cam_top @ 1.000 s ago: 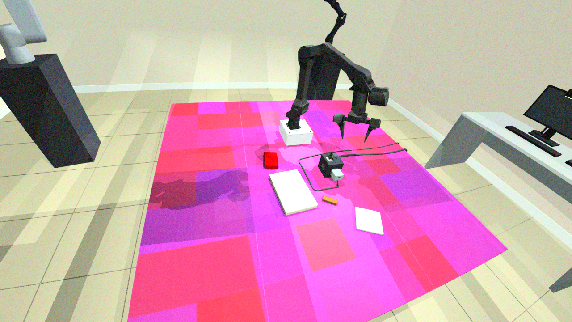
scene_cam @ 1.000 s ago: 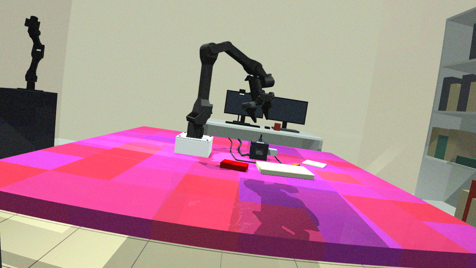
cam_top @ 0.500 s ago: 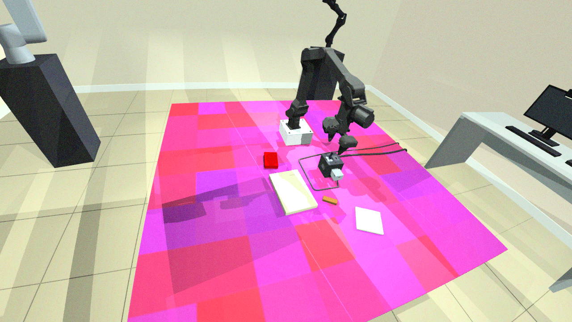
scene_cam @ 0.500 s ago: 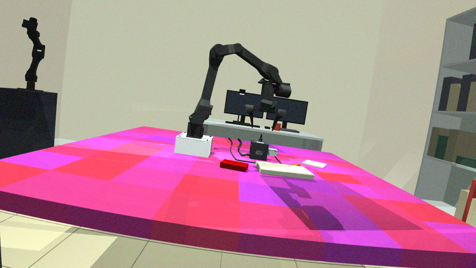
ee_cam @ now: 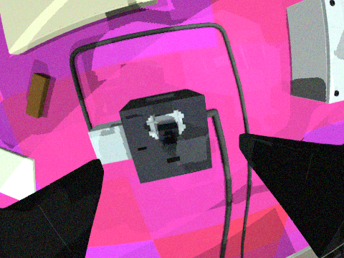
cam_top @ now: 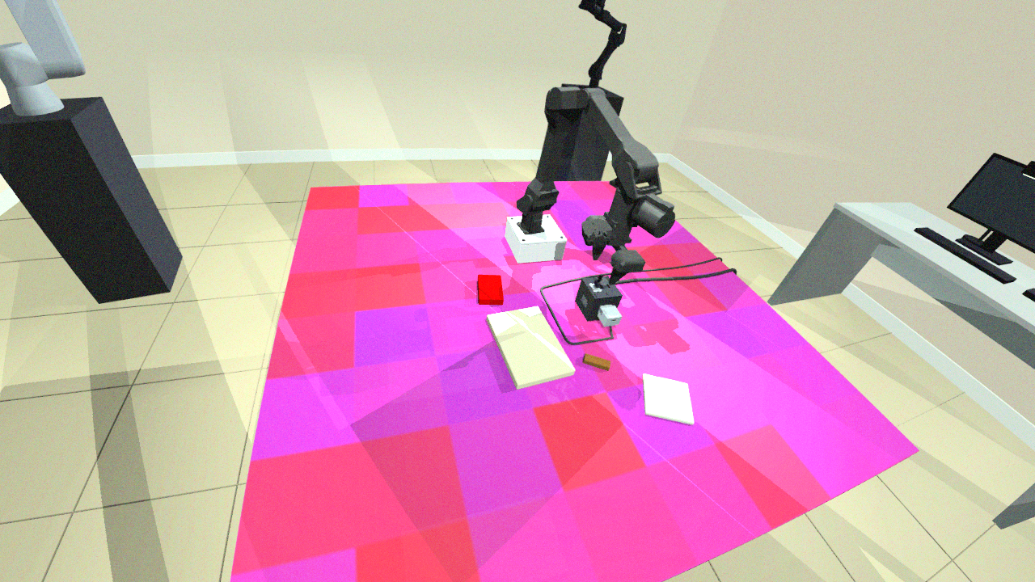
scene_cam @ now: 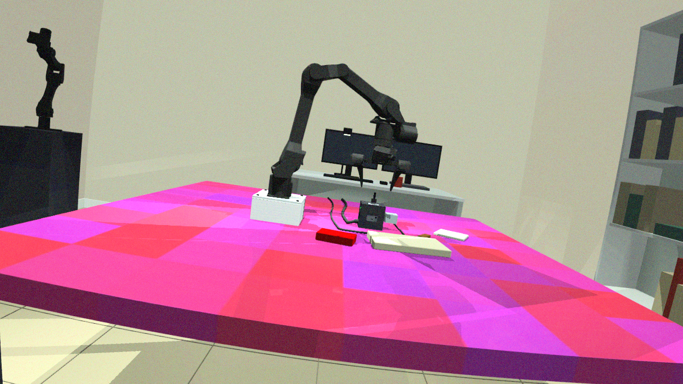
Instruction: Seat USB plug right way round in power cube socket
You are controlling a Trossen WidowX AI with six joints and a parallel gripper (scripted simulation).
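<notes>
Right now the USB plug is 3 cm below my gripper tip. From my gripper tip the other things lie so: brown block (15 cm ahead, 8 cm to the right, 12 cm below); cream book (6 cm ahead, 20 cm to the right, 12 cm below); USB socket (6 cm below).
</notes>
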